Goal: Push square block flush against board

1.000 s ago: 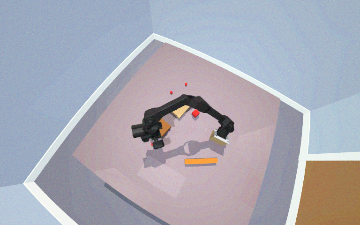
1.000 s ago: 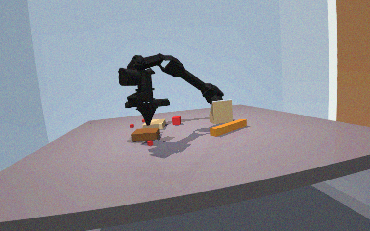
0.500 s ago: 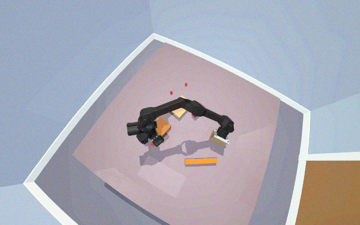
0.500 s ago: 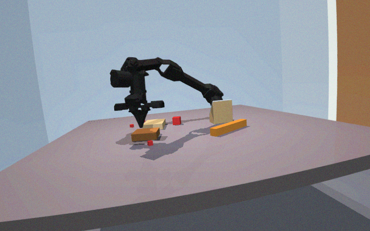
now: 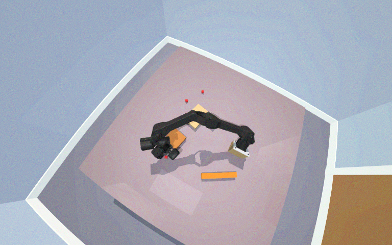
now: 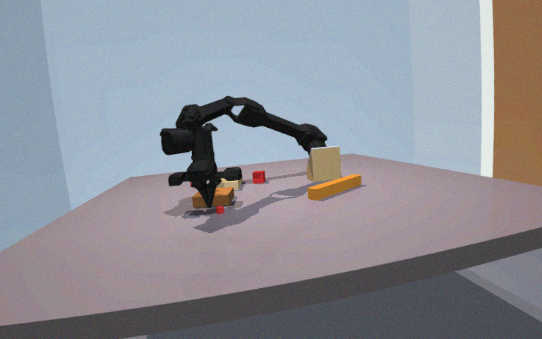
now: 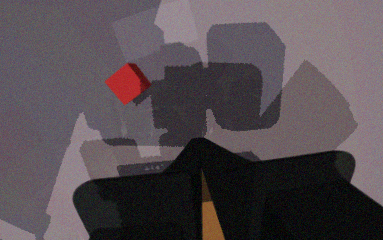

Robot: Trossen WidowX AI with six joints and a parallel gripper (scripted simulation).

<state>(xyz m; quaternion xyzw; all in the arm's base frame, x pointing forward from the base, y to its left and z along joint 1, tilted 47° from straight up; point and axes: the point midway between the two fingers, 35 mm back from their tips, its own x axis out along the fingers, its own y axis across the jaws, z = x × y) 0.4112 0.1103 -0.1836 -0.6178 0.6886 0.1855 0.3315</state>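
The orange square block lies 80 mm to the right of my gripper tip, 20 mm behind it and 10 mm above it. From my gripper tip the other things lie so: long orange board: 370 mm behind, 10 mm above; cream rectangular block: 290 mm to the right, 70 mm behind, 10 mm above; red cube: 290 mm to the right, 190 mm behind, 20 mm above.
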